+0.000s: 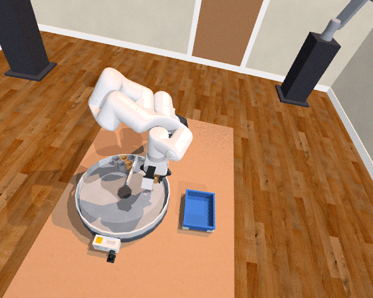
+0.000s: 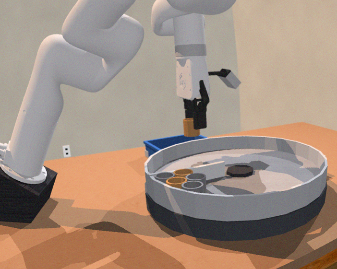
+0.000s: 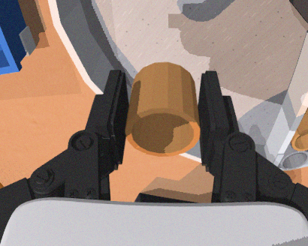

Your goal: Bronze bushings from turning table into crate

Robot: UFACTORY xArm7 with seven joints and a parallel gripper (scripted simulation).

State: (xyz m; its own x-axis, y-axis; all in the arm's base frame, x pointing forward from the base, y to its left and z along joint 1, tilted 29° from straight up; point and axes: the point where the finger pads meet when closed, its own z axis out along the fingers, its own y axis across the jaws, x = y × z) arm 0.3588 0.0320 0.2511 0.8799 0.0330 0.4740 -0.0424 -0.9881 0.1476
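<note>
Now: the blue crate 60 mm ahead of my hand, 230 mm to the left of it and 140 mm below it. From my hand the other things lie so: grey turning table: 40 mm ahead, 130 mm to the right, 110 mm below.
</note>
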